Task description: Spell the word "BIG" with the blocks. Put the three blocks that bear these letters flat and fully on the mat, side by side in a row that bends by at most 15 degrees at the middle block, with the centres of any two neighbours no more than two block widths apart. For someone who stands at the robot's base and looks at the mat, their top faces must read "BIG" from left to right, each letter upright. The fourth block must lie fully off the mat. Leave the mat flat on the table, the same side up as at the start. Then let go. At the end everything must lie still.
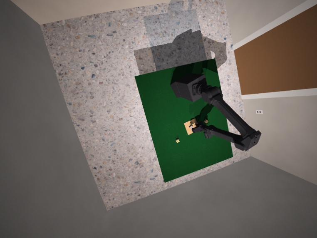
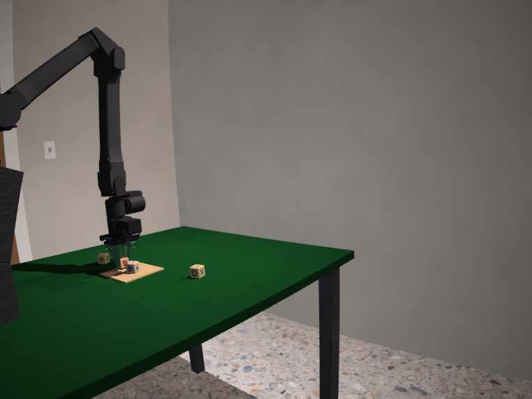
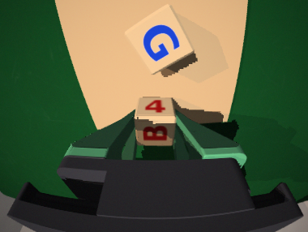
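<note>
My hand is right at the B block. Round my hand: I block: 12 cm to the left, 1 cm below, 1 cm behind; tan mat: 5 cm to the right, 2 cm below.
</note>
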